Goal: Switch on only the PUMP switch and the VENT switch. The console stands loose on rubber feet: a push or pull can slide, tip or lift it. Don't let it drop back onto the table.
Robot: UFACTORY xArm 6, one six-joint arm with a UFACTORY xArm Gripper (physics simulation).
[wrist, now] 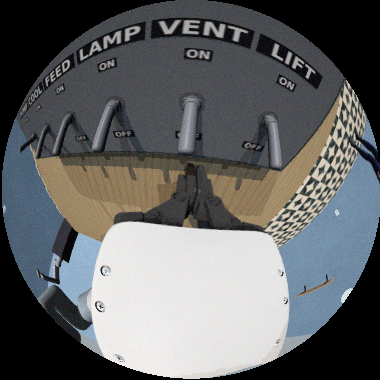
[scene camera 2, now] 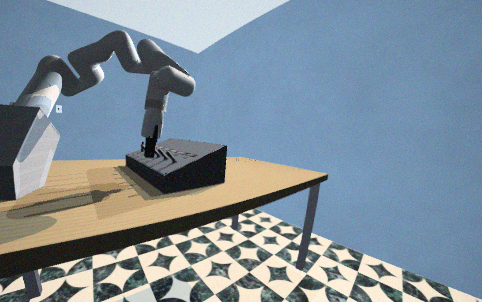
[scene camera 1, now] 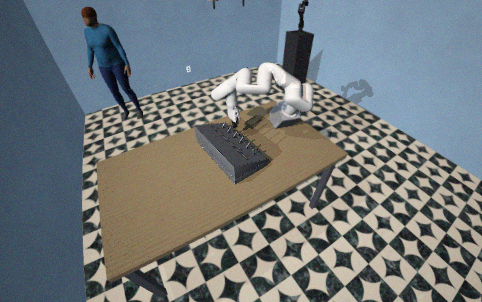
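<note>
The dark grey console stands flat on the table. In the wrist view the VENT lever points down over its OFF label, at the middle of the view. The PUMP lever is small at the far left edge and also leans down, to the off side; its OFF label cannot be read. My gripper is shut and empty. Its fingertips are close to the console's low edge, just below the VENT lever's tip in the wrist view. Whether they touch the lever cannot be told.
The LAMP lever is left of VENT and the LIFT lever right of it; both lean to OFF. The FEED lever and COOL lever stand farther left, also leaning down. The wooden table extends beyond the console's tall side.
</note>
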